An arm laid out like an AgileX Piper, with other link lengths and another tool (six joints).
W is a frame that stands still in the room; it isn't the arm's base.
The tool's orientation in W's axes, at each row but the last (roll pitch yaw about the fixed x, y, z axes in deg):
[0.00 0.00 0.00]
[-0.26 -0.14 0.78]
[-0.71 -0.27 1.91]
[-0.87 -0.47 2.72]
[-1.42 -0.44 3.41]
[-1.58 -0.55 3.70]
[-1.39 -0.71 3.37]
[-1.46 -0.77 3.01]
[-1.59 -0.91 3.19]
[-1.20 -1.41 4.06]
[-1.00 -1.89 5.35]
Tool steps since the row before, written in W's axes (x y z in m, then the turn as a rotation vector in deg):
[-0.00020 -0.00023 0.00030 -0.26 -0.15 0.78]
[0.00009 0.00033 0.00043 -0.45 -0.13 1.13]
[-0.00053 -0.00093 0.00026 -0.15 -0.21 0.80]
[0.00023 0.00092 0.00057 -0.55 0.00 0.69]
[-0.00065 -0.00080 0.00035 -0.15 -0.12 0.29]
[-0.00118 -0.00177 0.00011 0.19 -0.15 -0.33]
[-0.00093 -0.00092 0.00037 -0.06 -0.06 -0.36]
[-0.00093 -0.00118 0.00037 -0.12 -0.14 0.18]
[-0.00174 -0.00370 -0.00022 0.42 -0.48 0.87]
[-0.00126 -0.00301 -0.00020 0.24 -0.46 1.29]
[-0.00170 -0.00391 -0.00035 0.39 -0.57 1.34]
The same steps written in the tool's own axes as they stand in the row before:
[-0.00020 -0.00023 0.00030 -0.26 -0.15 0.78]
[0.00010 0.00033 0.00043 -0.45 -0.13 1.13]
[-0.00056 -0.00092 0.00025 -0.15 -0.21 0.80]
[0.00028 0.00090 0.00058 -0.54 0.02 0.69]
[-0.00069 -0.00077 0.00034 -0.15 -0.12 0.29]
[-0.00129 -0.00169 0.00008 0.18 -0.15 -0.34]
[-0.00098 -0.00087 0.00036 -0.07 -0.05 -0.36]
[-0.00099 -0.00114 0.00035 -0.12 -0.14 0.18]
[-0.00195 -0.00359 -0.00029 0.41 -0.53 0.85]
[-0.00147 -0.00291 -0.00022 0.24 -0.50 1.27]
[-0.00207 -0.00373 -0.00035 0.38 -0.63 1.32]

